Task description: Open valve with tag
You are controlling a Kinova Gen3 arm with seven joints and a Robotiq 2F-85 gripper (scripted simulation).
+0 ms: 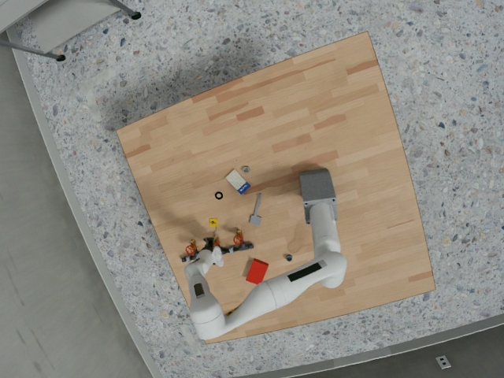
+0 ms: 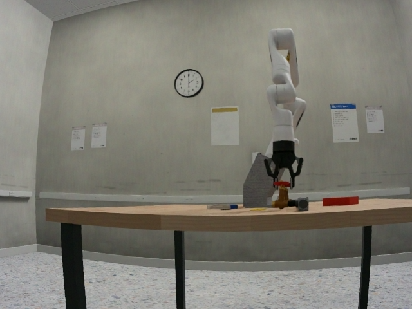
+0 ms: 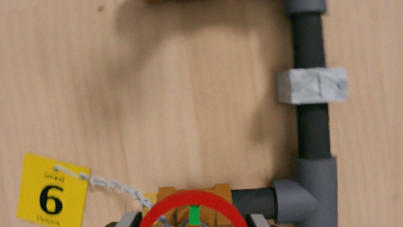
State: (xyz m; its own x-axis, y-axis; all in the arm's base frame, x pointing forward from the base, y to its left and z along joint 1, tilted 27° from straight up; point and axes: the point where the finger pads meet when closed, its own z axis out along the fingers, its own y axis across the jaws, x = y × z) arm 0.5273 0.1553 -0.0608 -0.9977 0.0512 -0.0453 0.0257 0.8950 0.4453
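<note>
Right now my hand is 90 mm to the left of the yellow tag, 80 mm above it and 10 mm past it. Also, from my hand: red block (200 mm to the left, 160 mm behind, 70 mm below); then grey scraper (230 mm behind, 100 mm to the right, 80 mm below); then blue box (270 mm to the right, 170 mm behind, 70 mm below).
</note>
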